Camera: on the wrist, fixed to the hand. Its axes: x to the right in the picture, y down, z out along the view.
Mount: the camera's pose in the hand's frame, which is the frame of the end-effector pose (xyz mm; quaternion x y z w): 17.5 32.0 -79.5 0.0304 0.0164 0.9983 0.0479
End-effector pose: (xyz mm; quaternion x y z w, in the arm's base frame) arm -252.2 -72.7 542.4 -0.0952 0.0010 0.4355 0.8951
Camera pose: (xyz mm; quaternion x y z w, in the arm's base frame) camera -259.8 -53.4 457.4 -0.0165 -0.1230 -0.9128 0.3890
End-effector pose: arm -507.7 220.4 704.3 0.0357 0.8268 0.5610 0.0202
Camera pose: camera -529.8 160.0 763.5 -0.8185 -0.0213 -0.0225 0.5737
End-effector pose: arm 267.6 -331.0 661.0 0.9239 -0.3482 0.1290 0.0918
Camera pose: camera 245.1 -344.9 744.4 0.3027 0.9336 -0.1236 0.1468
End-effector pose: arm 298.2 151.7 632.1 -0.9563 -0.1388 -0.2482 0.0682
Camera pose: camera 286.2 109.4 707.7 -0.1782 0.9415 0.0447 0.2824
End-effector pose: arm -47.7 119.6 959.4 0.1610 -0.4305 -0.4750 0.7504
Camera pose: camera 37.3 107.3 942.9 -0.3914 -0.1835 0.7421 0.5123
